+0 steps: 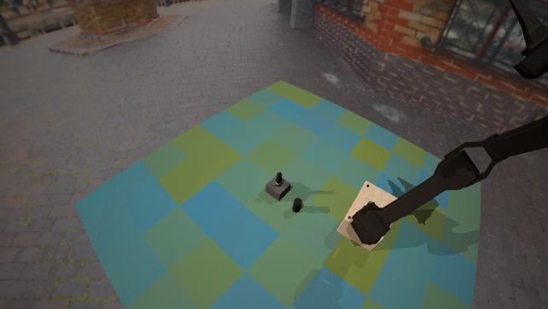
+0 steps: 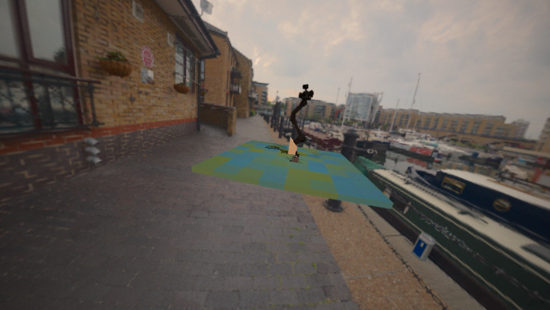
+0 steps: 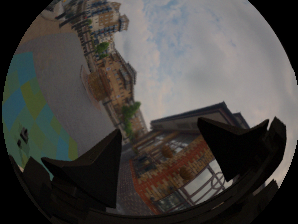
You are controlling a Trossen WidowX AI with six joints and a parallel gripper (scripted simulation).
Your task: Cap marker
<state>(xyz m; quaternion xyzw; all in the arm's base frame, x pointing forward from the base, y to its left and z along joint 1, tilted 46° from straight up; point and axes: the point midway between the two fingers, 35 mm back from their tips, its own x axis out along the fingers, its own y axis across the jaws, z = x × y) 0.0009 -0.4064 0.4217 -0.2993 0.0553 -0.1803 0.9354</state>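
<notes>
The marker cap is 230 mm ahead of my gripper tip, 50 mm to the left of it and 690 mm below it. The rest, counted from my gripper tip: holder block: 330 mm ahead, 40 mm to the left, 700 mm below.
</notes>
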